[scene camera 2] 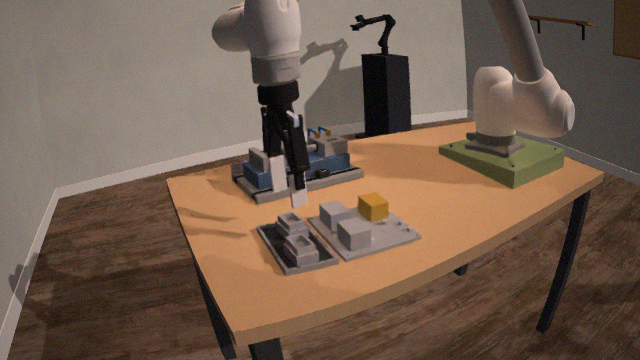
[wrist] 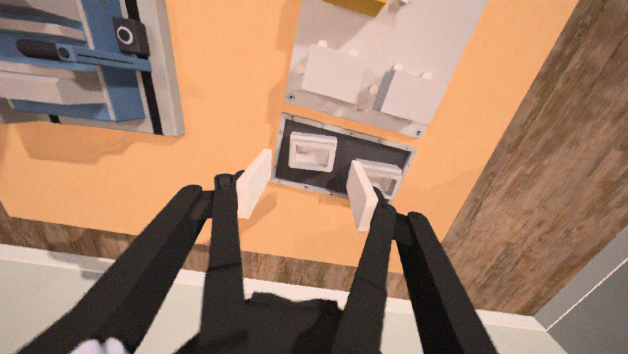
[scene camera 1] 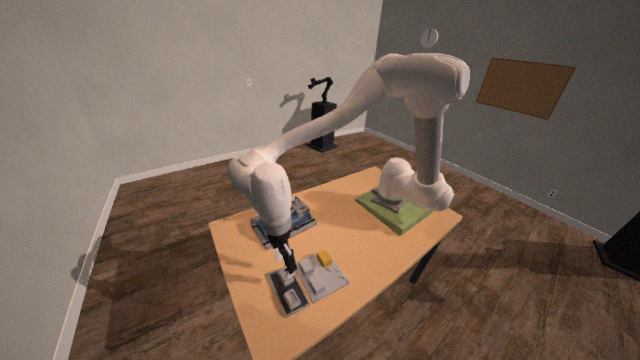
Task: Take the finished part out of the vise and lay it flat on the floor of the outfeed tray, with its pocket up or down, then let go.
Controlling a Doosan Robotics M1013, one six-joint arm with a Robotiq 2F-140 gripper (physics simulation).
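Pixels of known places: gripper, fingertip midpoint: (scene camera 2: 289, 197) (wrist: 310, 168) (scene camera 1: 285, 267); arm's base, link origin: (scene camera 2: 496, 147) (scene camera 1: 390, 200).
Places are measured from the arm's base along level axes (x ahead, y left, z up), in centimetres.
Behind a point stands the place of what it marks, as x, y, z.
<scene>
The grey outfeed tray (scene camera 1: 295, 312) @(81.9, 7.9, -3.4) (scene camera 2: 312, 267) @(80.8, 8.1, -3.6) (wrist: 350, 133) @(73.7, 0.0, -3.1) has a dark floor and holds two light grey pocketed parts. The part nearer the vise (scene camera 1: 286, 277) @(76.2, -4.4, -1.6) (scene camera 2: 295, 231) @(77.0, -2.3, -1.7) (wrist: 295, 152) @(75.5, -7.1, -0.4) lies flat, pocket up. The other part (scene camera 1: 291, 300) @(80.7, 4.2, -1.6) (scene camera 2: 302, 256) @(81.5, 6.3, -1.7) (wrist: 382, 167) @(78.0, 4.3, -1.6) also lies pocket up, partly behind a finger in the wrist view. My gripper (scene camera 1: 286, 265) @(75.9, -5.1, 4.1) (scene camera 2: 289, 197) @(75.9, -5.1, 4.1) (wrist: 310, 168) @(75.9, -5.1, 4.1) is open and empty, its fingertips above the tray's vise-side end and clear of both parts. The blue and grey vise (scene camera 1: 303, 221) @(50.3, -23.4, -1.1) (scene camera 2: 332, 162) @(50.9, -23.5, 0.4) (wrist: 120, 95) @(68.7, -25.8, 0.4) is partly hidden by the gripper in scene camera 2.
A grey plate (scene camera 1: 330, 290) @(66.6, 10.9, -3.5) (scene camera 2: 385, 245) @(66.1, 11.4, -3.5) (wrist: 400, 40) @(63.5, 5.0, -3.5) beside the tray carries two grey blocks (scene camera 2: 354, 235) @(71.5, 8.5, -0.2) (wrist: 332, 72) @(66.8, -2.8, 0.1) and a yellow block (scene camera 1: 324, 258) @(59.5, 0.5, 0.1) (scene camera 2: 373, 206) @(60.8, 2.1, -0.1) (wrist: 357, 5) @(60.7, -0.3, -2.0). My arm's base stands on a green block (scene camera 1: 400, 220) @(13.0, 13.1, 0.7) (scene camera 2: 535, 167) @(6.1, 19.7, -0.1) at the table's far right.
</scene>
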